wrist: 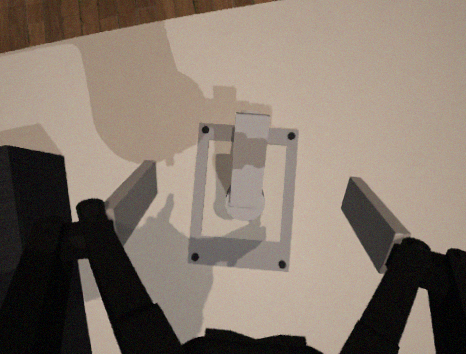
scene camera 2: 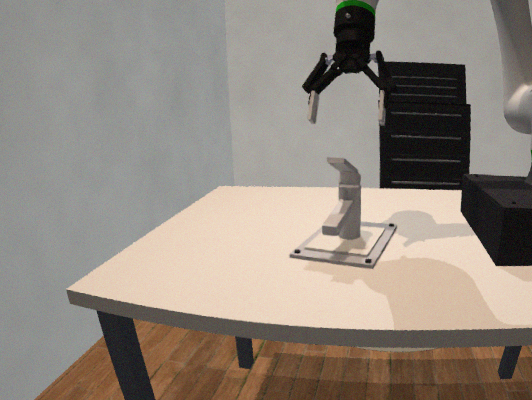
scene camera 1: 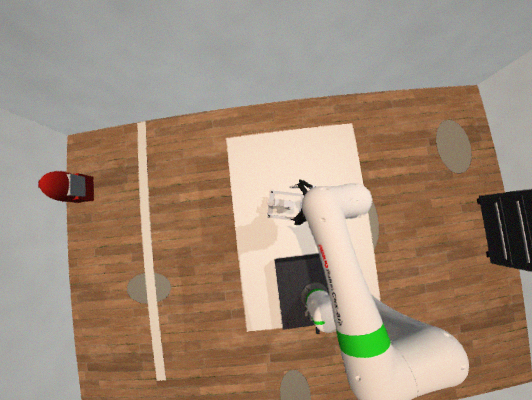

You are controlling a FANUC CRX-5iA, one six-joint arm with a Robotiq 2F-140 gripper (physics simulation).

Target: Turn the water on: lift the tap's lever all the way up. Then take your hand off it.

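Places are measured from the arm's base along level axes (x down, y left, z ahead), in metres.
Pixels of known places: gripper, between the fingertips: (wrist: 250, 185) (scene camera 2: 345, 121) (scene camera 1: 289, 202); arm's base, origin of its link: (scene camera 1: 314, 295).
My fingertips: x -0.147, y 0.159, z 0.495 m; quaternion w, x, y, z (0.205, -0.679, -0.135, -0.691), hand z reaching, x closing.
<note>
For each thing: its top centre in the pictures, then the offset to it from my fingertips. "spot": a spot on its surface instead. Level surfaces: height alone.
- tap, a spot on its surface: (scene camera 2: 351, 212) spot: dy +0.024, dx +0.177, dz -0.014 m
- spout, centre of its top: (scene camera 2: 339, 205) dy +0.054, dx +0.156, dz +0.005 m
- pale table, height of its surface: dx +0.255 m
The tap (scene camera 1: 284, 206) (scene camera 2: 351, 212) stands upright on its framed base plate (scene camera 2: 332, 260) (wrist: 288, 200). Its lever (scene camera 2: 340, 164) (wrist: 248, 187) slopes upward from the top of the body to its free tip, well above the spout (scene camera 2: 336, 218). Whether it is at the very end of its travel I cannot tell. In the wrist view the lever covers the spout. My gripper (scene camera 1: 299, 202) (scene camera 2: 347, 110) (wrist: 250, 185) is wide open and empty, above the tap. Its fingers are apart on either side and touch neither lever nor body.
The tap's plate lies on the pale table (scene camera 1: 295, 155) (scene camera 2: 200, 260) (wrist: 380, 100). The dark robot base block (scene camera 1: 292, 280) (scene camera 2: 477, 220) stands on the same table. A black cabinet (scene camera 1: 510, 230) (scene camera 2: 425, 145) stands beyond it. A red object (scene camera 1: 54, 186) is at the far left.
</note>
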